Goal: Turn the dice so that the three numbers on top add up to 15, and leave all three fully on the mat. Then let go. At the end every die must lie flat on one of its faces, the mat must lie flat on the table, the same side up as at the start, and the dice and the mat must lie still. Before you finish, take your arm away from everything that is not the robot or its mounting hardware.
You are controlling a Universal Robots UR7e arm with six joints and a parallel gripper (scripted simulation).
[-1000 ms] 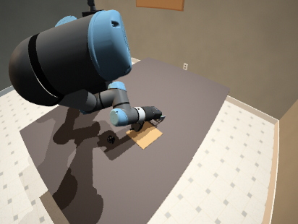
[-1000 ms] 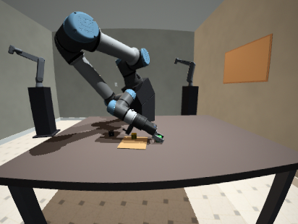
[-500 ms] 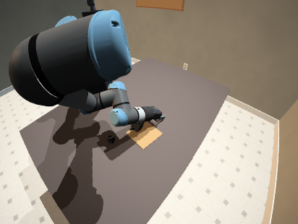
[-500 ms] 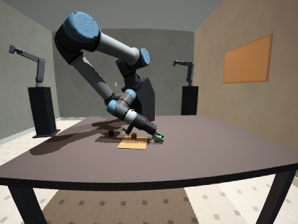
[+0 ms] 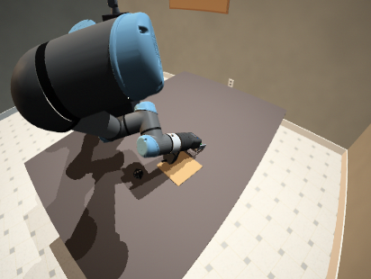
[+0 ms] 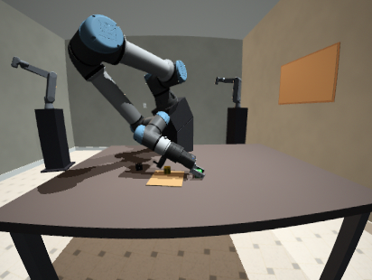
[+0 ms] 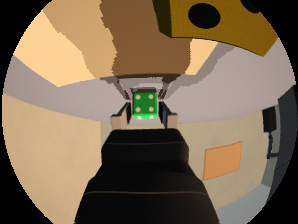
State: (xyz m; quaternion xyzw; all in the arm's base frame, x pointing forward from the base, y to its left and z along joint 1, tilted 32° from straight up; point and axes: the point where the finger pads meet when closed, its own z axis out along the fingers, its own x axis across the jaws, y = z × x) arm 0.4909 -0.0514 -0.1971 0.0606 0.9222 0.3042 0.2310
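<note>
Right now the green die is 10 mm to the right of my hand and 10 mm below it. Round my hand: black die: 170 mm behind, 260 mm to the right, 10 mm below; yellow die: 80 mm behind, 130 mm to the right; tan mat: 30 mm behind, 140 mm to the right, 20 mm below.
</note>
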